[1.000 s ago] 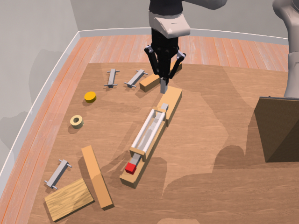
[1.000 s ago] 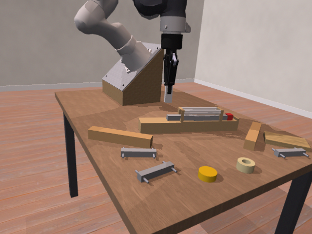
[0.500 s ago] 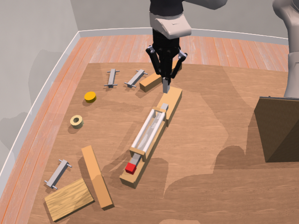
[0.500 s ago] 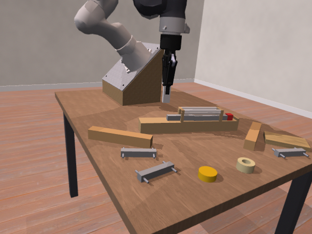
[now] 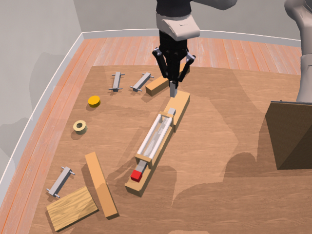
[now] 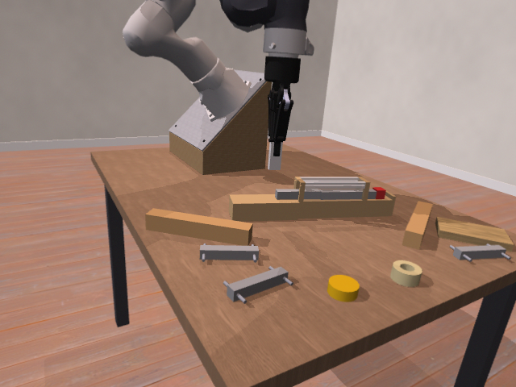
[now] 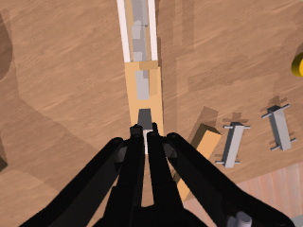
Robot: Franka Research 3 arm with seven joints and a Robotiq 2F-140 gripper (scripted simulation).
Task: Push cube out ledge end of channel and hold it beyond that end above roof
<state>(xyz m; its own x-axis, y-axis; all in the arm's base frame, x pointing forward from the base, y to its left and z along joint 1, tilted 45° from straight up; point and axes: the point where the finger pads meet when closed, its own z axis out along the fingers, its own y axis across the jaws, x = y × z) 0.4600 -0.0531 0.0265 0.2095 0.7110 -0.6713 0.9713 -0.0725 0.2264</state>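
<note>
The red cube lies 60 mm ahead of my hand, 280 mm to the left of it and 90 mm below it. The rest, counted from my hand: wooden channel base (30 mm ahead, 150 mm to the left, 100 mm below); grey rod (40 mm ahead, 190 mm to the left, 100 mm below); yellow disc (330 mm ahead, 30 mm to the right, 140 mm below).
</note>
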